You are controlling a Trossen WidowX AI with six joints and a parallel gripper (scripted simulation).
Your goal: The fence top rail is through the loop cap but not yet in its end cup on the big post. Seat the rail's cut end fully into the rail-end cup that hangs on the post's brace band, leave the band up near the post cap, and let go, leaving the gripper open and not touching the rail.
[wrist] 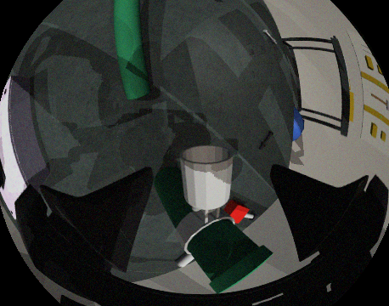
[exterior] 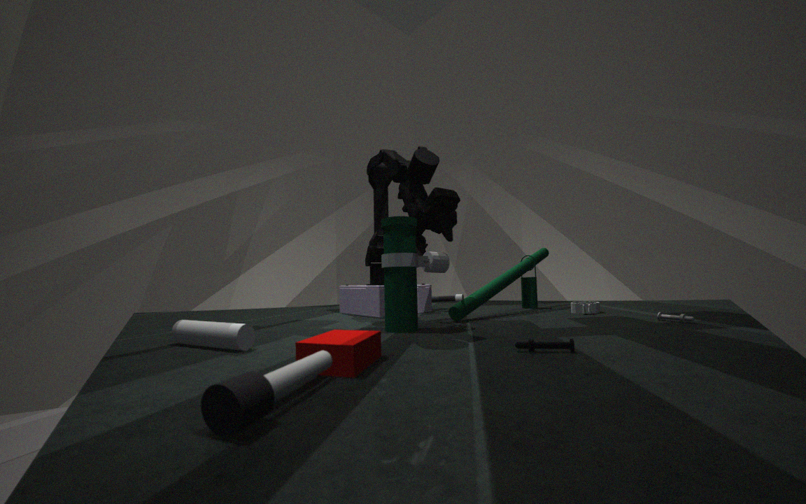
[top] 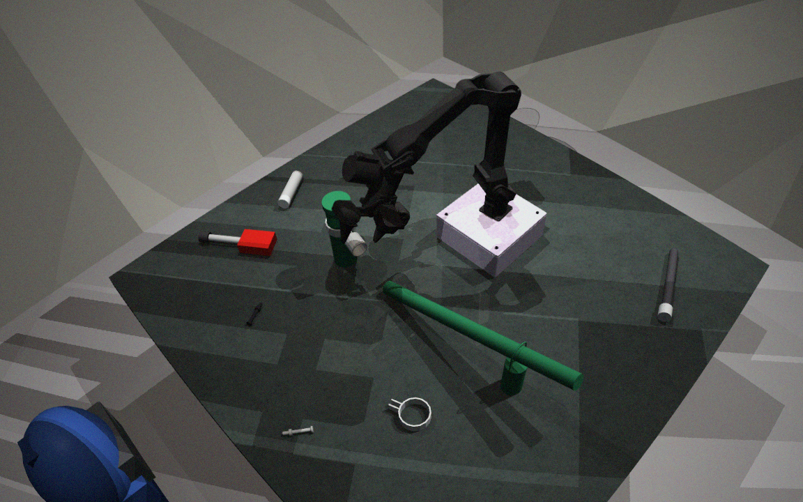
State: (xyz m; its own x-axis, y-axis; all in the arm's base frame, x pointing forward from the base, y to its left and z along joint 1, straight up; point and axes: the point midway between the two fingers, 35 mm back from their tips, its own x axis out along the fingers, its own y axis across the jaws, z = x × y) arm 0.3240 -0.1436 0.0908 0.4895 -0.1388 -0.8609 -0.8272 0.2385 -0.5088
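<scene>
Right now the rail-end cup is 20 mm to the right of my gripper tip and 10 mm below it. Round my gripper tip: white cylinder (100 mm behind, 390 mm to the right, 120 mm below); black bolt (260 mm ahead, 130 mm to the right, 130 mm below); white bolt (390 mm ahead, 190 mm to the left, 130 mm below).
</scene>
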